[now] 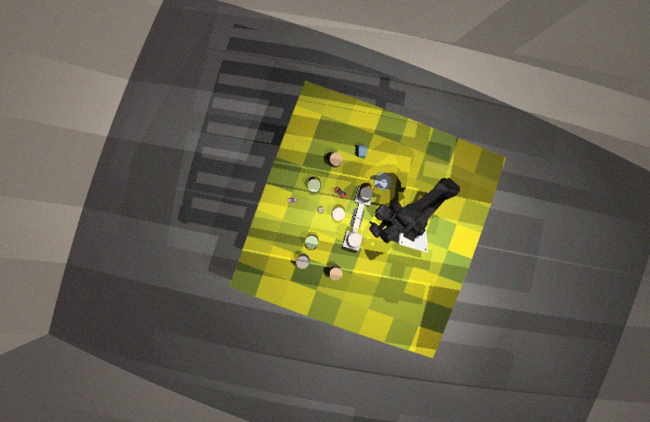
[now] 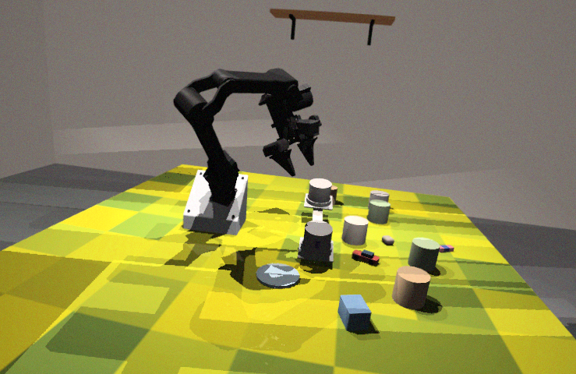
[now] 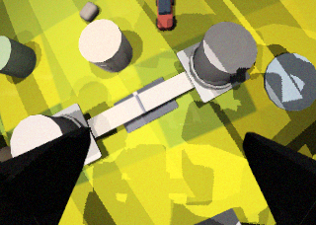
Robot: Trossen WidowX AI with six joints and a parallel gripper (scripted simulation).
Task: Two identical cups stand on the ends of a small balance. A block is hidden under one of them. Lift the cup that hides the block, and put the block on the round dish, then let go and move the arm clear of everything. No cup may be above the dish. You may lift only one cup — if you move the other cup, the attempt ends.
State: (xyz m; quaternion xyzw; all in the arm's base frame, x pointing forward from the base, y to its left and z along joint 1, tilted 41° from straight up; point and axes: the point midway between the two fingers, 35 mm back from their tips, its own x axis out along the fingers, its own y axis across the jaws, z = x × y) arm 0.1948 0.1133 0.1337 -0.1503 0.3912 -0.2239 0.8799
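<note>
Right now the cup is 8 cm ahead of my gripper tip, 11 cm to the right of it and 15 cm below it. Round my gripper tip: small balance: 5 cm ahead, 5 cm to the left, 18 cm below; then block: 7 cm ahead, 9 cm to the right, 17 cm below; then red toy car: 20 cm ahead, 4 cm to the right, 19 cm below.
</note>
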